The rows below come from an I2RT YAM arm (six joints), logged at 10 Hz.
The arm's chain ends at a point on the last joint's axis. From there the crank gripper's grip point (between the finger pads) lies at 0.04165 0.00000 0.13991 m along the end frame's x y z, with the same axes.
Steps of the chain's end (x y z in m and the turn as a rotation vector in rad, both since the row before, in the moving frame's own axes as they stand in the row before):
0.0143 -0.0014 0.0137 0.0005 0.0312 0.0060
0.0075 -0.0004 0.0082 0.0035 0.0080 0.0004
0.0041 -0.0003 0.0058 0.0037 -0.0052 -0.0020
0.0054 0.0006 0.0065 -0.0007 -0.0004 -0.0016
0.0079 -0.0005 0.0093 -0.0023 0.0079 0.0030
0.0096 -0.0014 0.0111 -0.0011 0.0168 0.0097
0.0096 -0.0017 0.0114 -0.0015 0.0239 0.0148
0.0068 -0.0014 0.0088 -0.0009 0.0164 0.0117
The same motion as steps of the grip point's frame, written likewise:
0.0186 -0.0012 0.0123 0.0005 0.0312 0.0060
0.0086 -0.0009 0.0079 0.0035 0.0080 0.0004
0.0034 -0.0009 0.0060 0.0037 -0.0052 -0.0020
0.0053 0.0006 0.0065 -0.0007 -0.0004 -0.0016
0.0090 -0.0001 0.0090 -0.0023 0.0079 0.0030
0.0119 -0.0008 0.0104 -0.0011 0.0168 0.0097
0.0129 -0.0008 0.0104 -0.0015 0.0239 0.0148
0.0091 -0.0008 0.0081 -0.0009 0.0164 0.0117

